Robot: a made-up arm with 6 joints. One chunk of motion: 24 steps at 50 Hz.
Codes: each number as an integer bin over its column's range. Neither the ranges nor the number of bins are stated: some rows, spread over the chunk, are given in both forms.
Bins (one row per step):
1: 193 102 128 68 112 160
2: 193 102 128 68 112 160
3: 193 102 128 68 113 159
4: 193 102 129 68 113 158
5: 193 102 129 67 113 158
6: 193 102 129 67 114 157
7: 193 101 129 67 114 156
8: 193 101 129 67 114 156
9: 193 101 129 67 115 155
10: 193 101 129 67 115 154
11: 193 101 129 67 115 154
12: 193 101 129 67 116 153
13: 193 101 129 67 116 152
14: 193 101 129 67 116 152
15: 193 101 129 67 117 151
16: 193 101 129 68 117 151
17: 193 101 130 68 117 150
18: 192 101 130 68 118 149
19: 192 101 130 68 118 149
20: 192 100 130 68 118 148
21: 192 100 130 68 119 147
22: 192 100 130 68 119 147
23: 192 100 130 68 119 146
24: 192 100 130 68 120 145
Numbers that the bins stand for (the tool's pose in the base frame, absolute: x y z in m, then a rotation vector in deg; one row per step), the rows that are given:
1: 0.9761 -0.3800 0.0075 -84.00 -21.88 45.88
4: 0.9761 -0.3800 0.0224 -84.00 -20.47 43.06
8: 0.9761 -0.3949 0.0224 -85.41 -19.06 40.24
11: 0.9761 -0.3949 0.0224 -85.41 -17.65 37.41
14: 0.9761 -0.3949 0.0224 -85.41 -16.24 34.59
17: 0.9761 -0.3949 0.0373 -84.00 -14.82 31.76
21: 0.9612 -0.4098 0.0373 -84.00 -12.00 27.53
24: 0.9612 -0.4098 0.0373 -84.00 -10.59 24.71
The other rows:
2: 0.9761 -0.3800 0.0075 -84.00 -21.88 45.88
3: 0.9761 -0.3800 0.0075 -84.00 -20.47 44.47
5: 0.9761 -0.3800 0.0224 -85.41 -20.47 43.06
6: 0.9761 -0.3800 0.0224 -85.41 -19.06 41.65
7: 0.9761 -0.3949 0.0224 -85.41 -19.06 40.24
9: 0.9761 -0.3949 0.0224 -85.41 -17.65 38.82
10: 0.9761 -0.3949 0.0224 -85.41 -17.65 37.41
12: 0.9761 -0.3949 0.0224 -85.41 -16.24 36.00
13: 0.9761 -0.3949 0.0224 -85.41 -16.24 34.59
15: 0.9761 -0.3949 0.0224 -85.41 -14.82 33.18
16: 0.9761 -0.3949 0.0224 -84.00 -14.82 33.18
18: 0.9612 -0.3949 0.0373 -84.00 -13.41 30.35
19: 0.9612 -0.3949 0.0373 -84.00 -13.41 30.35
20: 0.9612 -0.4098 0.0373 -84.00 -13.41 28.94
22: 0.9612 -0.4098 0.0373 -84.00 -12.00 27.53
23: 0.9612 -0.4098 0.0373 -84.00 -12.00 26.12

